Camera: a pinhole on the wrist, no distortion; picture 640 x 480 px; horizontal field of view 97.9 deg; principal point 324.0 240.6 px. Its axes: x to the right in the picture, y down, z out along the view. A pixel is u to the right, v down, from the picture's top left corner.
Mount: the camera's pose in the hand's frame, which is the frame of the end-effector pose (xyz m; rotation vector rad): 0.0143 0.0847 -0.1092 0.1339 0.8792 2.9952
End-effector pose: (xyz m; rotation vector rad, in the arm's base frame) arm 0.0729 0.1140 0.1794 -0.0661 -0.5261 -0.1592
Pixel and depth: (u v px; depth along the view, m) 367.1 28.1 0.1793
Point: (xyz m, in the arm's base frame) 0.1391 0.4038 0.1470
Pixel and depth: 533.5 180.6 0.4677
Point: -0.2327 0.6096 0.2409
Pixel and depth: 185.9 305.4 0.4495
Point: 0.1953 0.3352 0.5784
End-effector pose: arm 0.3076 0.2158 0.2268 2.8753 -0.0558 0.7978
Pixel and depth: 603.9 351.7 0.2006
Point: 0.2128 0.0640 0.0594
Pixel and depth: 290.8 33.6 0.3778
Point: 0.3707 -0.3078 0.3024
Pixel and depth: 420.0 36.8 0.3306
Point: 0.2325 -0.2568 0.2170
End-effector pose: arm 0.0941 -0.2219 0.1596 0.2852 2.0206 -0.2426
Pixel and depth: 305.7 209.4 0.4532
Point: 0.3744 0.0678 -0.0393
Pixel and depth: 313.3 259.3 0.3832
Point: 0.3388 -0.0259 -0.0090
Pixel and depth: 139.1 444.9 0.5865
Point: 0.3962 -0.3276 -0.5097
